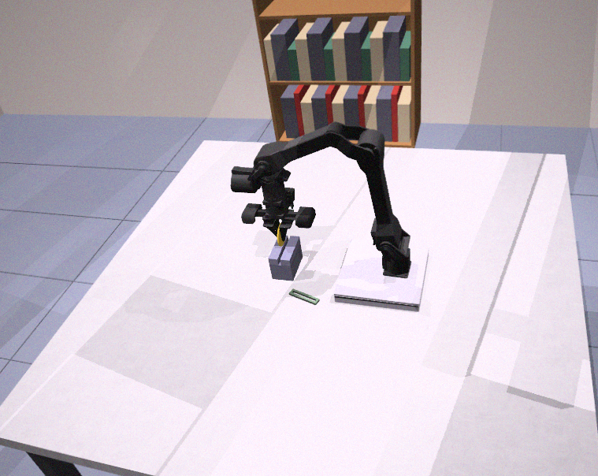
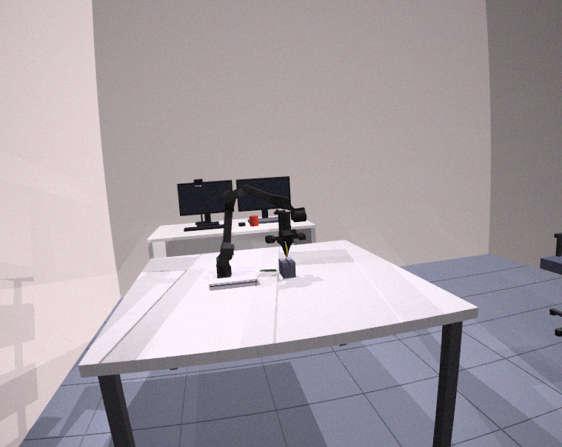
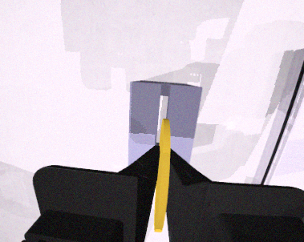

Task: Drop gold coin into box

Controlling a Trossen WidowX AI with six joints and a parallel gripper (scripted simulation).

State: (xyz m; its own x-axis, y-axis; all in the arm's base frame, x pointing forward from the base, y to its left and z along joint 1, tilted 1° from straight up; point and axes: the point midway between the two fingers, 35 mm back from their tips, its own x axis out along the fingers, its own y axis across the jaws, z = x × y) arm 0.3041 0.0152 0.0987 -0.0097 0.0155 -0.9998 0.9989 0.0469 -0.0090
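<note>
Right now the gold coin is 20 mm above my gripper tip.
</note>
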